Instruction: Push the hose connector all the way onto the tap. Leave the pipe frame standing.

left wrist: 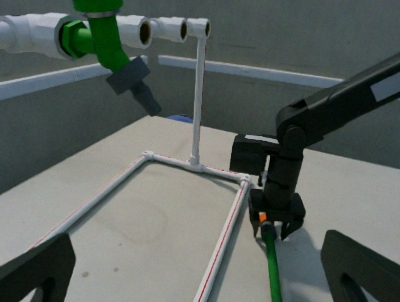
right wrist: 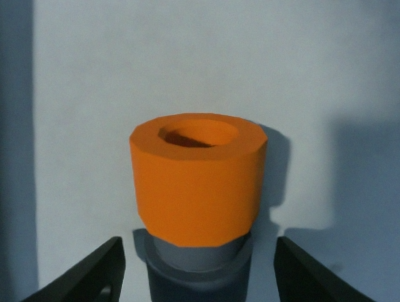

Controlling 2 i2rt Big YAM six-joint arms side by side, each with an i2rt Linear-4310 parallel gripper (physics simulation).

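Frame: origin at the left arm's base, x up, y back, z right, level; metres.
Where they show: left gripper, fingertip midpoint: [left wrist: 197, 244]; right gripper, fingertip midpoint: [left wrist: 267, 237] [right wrist: 199, 249].
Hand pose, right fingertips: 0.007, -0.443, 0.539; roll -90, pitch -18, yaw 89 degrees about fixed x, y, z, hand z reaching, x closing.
Observation:
Things, the pixels of their top centre, and the offset from my right fingertips, as dx, dy, dz. "pt": a spot on its surface instead.
- hose connector, middle of its top: [right wrist: 198, 265] [left wrist: 268, 221] +0.026, -0.007, +0.020
- green hose, surface spot: [left wrist: 273, 270] pt +0.011, +0.026, -0.090
- green tap, middle of its top: [left wrist: 103, 8] +0.413, -0.147, -0.270
- white pipe frame, surface spot: [left wrist: 198, 100] pt +0.214, -0.254, +0.167
- frame's base pipe, surface spot: [left wrist: 222, 240] pt +0.018, -0.081, -0.070
The hose connector [left wrist: 263, 217] [right wrist: 197, 195], an orange sleeve with a grey collar, lies on the table at the end of the green hose [left wrist: 273, 270]. My right gripper [left wrist: 267, 237] [right wrist: 199, 249] is open and low over the table, with one finger on each side of the connector's grey part; gaps show beside it in the right wrist view. The green tap [left wrist: 109, 44] hangs from the frame's top pipe at upper left, its grey nozzle [left wrist: 145, 99] slanting down. The white pipe frame [left wrist: 198, 100] stands upright. My left gripper [left wrist: 197, 244] is open and empty, facing the frame.
The frame's base pipe [left wrist: 222, 240] runs along the table to the left of the hose. The right arm [left wrist: 345, 107] reaches in from the right. A white rail [left wrist: 250, 71] runs along the grey wall, and a blue object [left wrist: 180, 118] shows behind the table's far edge.

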